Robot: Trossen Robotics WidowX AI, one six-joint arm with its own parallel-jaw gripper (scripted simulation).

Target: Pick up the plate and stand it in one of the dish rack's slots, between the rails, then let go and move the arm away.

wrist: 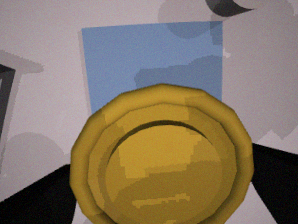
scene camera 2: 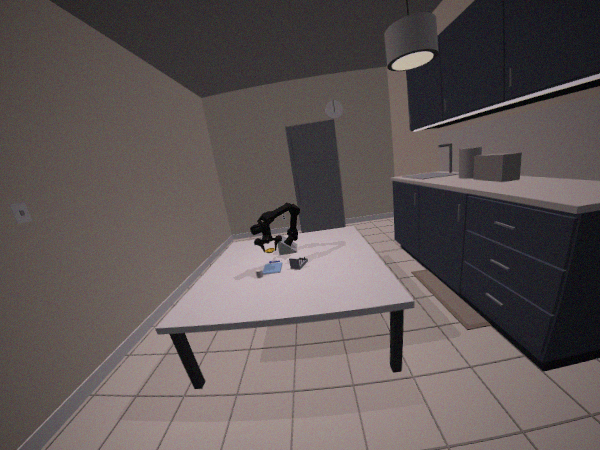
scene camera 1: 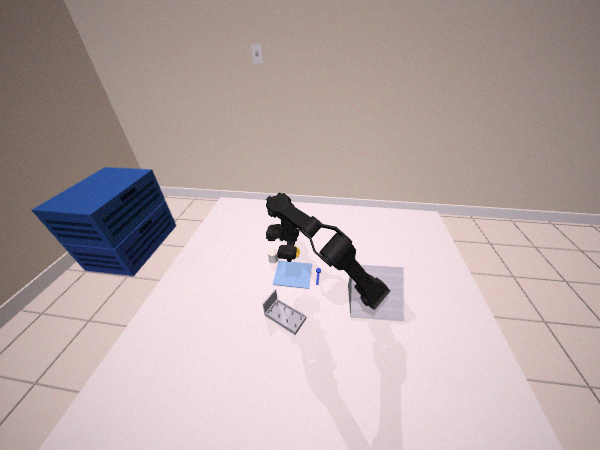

Labels:
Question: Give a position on a blue mat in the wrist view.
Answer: At 117, 58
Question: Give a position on a grey dish rack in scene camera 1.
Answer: At 279, 312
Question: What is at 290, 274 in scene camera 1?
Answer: A blue mat.

